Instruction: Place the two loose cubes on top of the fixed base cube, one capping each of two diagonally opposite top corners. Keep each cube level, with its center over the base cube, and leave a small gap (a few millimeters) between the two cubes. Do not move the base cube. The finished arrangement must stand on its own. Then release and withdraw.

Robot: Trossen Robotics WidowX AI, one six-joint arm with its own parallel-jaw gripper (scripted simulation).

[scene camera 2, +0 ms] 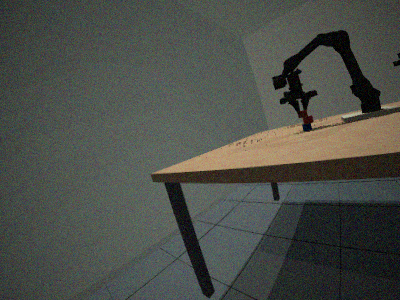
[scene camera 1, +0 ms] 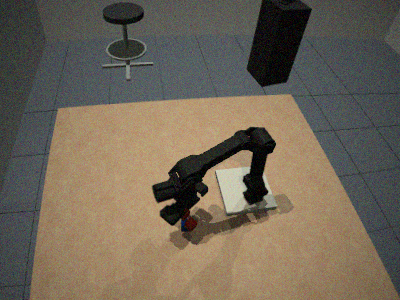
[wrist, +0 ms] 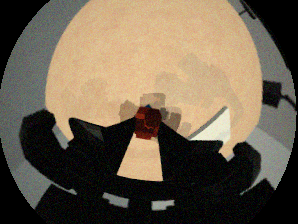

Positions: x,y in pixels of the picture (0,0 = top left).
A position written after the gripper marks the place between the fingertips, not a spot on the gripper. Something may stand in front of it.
The gripper [scene camera 1: 183,213] holds a red cube.
